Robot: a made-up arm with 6 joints.
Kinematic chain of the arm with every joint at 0, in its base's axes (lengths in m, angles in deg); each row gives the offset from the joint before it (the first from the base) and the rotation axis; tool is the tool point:
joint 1: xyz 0 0 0.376 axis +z
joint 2: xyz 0.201 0 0 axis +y
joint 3: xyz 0 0 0.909 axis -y
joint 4: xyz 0 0 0.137 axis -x
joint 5: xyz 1.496 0 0 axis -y
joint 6: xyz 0.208 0 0 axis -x
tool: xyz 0 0 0
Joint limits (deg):
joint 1: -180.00..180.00
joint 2: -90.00..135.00
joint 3: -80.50..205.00
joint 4: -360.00..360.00
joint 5: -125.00..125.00
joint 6: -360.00..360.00
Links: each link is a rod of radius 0.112 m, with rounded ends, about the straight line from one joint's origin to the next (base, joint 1, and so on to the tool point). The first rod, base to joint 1, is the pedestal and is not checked.
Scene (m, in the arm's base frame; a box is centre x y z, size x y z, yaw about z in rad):
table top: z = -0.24
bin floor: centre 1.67 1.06 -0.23 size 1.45 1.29 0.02 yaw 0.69
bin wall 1: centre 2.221 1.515 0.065 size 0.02 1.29 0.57 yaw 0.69
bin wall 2: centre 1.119 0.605 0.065 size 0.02 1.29 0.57 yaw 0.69
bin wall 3: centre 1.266 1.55 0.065 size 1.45 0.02 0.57 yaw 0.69
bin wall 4: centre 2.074 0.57 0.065 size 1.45 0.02 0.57 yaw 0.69
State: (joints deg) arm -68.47 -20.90 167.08 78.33 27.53 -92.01
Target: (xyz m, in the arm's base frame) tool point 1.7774 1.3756 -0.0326
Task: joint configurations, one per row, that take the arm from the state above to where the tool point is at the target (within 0.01 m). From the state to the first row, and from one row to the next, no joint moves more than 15 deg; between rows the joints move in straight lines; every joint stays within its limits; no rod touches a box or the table.
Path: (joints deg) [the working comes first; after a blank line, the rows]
Joints at the target: 33.59 52.71 12.31 94.76 51.67 -92.01
Straight joint move there: clear.

1: -59.19 -14.21 153.01 79.82 29.72 -92.01
2: -49.91 -7.52 138.94 81.32 31.92 -92.01
3: -40.64 -0.82 124.87 82.81 34.11 -92.01
4: -31.36 5.87 110.80 84.30 36.31 -92.01
5: -22.08 12.56 96.73 85.80 38.50 -92.01
6: -12.80 19.25 82.66 87.29 40.70 -92.01
7: -3.52 25.94 68.59 88.79 42.89 -92.01
8: 5.75 32.64 54.52 90.28 45.08 -92.01
9: 15.03 39.33 40.45 91.77 47.28 -92.01
10: 24.31 46.02 26.38 93.27 49.47 -92.01
11: 33.59 52.71 12.31 94.76 51.67 -92.01

